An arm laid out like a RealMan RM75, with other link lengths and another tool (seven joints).
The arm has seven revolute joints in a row. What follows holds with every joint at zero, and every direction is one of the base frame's.
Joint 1 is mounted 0.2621 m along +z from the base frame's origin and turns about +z.
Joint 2 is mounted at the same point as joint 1 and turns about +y.
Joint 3 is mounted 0.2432 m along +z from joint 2 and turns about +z.
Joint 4 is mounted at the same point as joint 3 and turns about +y.
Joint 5 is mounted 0.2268 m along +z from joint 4 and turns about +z.
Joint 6 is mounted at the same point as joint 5 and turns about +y.
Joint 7 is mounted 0.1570 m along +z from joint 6 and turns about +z.
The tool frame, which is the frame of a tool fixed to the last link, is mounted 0.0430 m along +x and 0.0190 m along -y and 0.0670 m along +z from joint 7; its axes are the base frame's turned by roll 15.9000, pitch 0.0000 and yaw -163.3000 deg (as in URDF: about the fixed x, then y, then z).
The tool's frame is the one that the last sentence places.
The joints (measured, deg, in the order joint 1, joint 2, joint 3, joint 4, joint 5, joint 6, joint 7), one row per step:
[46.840, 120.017, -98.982, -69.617, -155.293, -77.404, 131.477]
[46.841, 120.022, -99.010, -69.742, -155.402, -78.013, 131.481]
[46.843, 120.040, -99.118, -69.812, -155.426, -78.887, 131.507]
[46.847, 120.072, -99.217, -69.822, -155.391, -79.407, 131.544]
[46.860, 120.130, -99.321, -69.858, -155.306, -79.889, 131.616]
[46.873, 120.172, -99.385, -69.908, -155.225, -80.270, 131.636]
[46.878, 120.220, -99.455, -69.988, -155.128, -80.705, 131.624]
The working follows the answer.
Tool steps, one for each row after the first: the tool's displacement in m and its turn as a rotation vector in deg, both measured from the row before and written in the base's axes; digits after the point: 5 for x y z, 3 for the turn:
[0.00089, -0.00150, 0.00075, -0.267, -0.396, -0.215]
[0.00165, -0.00279, 0.00041, -0.512, -0.544, -0.423]
[0.00097, -0.00197, -0.00014, -0.361, -0.301, -0.290]
[0.00049, -0.00205, -0.00049, -0.363, -0.203, -0.275]
[0.00022, -0.00154, -0.00033, -0.296, -0.142, -0.180]
[0.00018, -0.00173, -0.00035, -0.353, -0.157, -0.171]

Tool pose at each row, in the base's axes (x y z in m, rotation vector in deg; rounded; the steps above come from the unrounded poses):
[0.17807, 0.42161, -0.07565, 24.318, 150.393, 11.077]
[0.17897, 0.42010, -0.07490, 24.427, 149.946, 10.720]
[0.18061, 0.41732, -0.07450, 24.691, 149.295, 9.999]
[0.18159, 0.41534, -0.07464, 24.880, 148.917, 9.482]
[0.18208, 0.41329, -0.07513, 25.068, 148.637, 8.950]
[0.18230, 0.41176, -0.07545, 25.168, 148.442, 8.528]
[0.18248, 0.41002, -0.07580, 25.232, 148.232, 8.038]

